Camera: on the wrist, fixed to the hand. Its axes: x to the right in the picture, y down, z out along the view.
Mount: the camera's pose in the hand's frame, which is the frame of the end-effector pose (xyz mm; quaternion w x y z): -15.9 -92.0 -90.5 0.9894 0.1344 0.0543 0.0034
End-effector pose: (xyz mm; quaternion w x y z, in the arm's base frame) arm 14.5 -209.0 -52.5 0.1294 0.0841 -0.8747 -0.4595
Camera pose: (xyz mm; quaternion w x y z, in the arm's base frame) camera 59.7 -327.4 -81.6 0.1658 0.1226 -0.9204 -0.3321
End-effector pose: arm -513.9 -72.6 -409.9 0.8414 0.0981 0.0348 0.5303
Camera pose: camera -454.1 -113.8 -517.7 0.8156 0.1815 0.1511 0.5282
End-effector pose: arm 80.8 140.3 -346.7 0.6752 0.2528 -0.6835 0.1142
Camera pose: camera 204.5 110.5 -373.7 0.6708 0.3324 -0.6251 0.2209
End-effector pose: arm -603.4 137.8 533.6 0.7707 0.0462 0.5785 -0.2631
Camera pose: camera -727.2 98.5 540.1 0.7258 0.1656 0.5787 -0.3329
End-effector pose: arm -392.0 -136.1 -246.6 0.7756 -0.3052 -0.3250 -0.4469
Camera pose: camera -459.3 -235.5 -296.6 0.8276 -0.1746 -0.3385 -0.4124
